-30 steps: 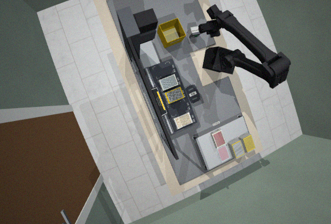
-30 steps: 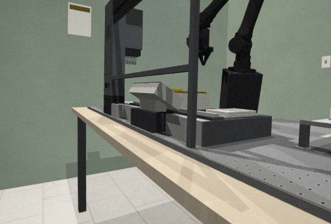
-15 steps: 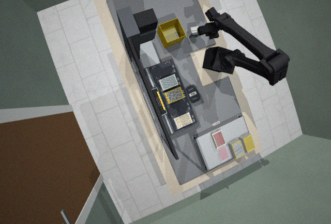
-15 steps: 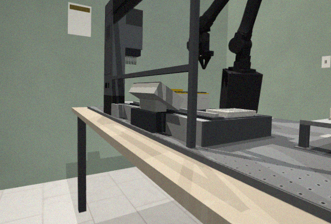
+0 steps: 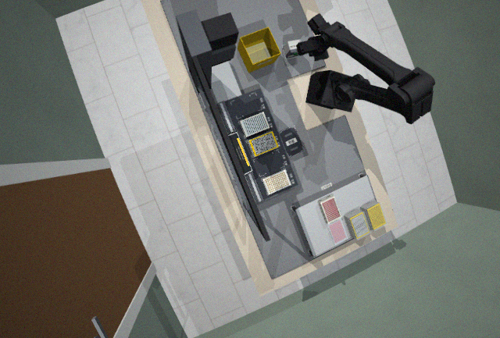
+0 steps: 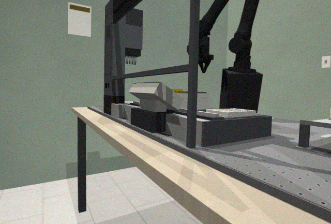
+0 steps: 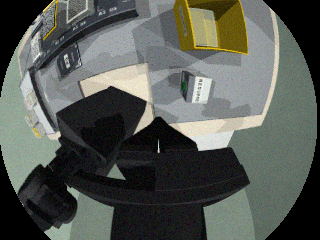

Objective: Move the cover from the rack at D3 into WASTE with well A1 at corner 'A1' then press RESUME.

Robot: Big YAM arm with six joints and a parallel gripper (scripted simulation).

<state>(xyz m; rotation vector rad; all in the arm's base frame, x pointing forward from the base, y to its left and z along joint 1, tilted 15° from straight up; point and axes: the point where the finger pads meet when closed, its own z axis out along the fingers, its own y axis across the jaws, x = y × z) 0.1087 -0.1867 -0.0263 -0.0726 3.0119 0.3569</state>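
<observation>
Right now my hand is 17 cm above the resume box and 9 cm to the left of it. From my hand the other things lie so: yellow-framed tip rack 34 cm to the left, 27 cm ahead, 14 cm below; then yellow waste bin 20 cm below, 19 cm ahead, 12 cm to the right; then clear cover 22 cm below, 19 cm ahead, 12 cm to the right.
</observation>
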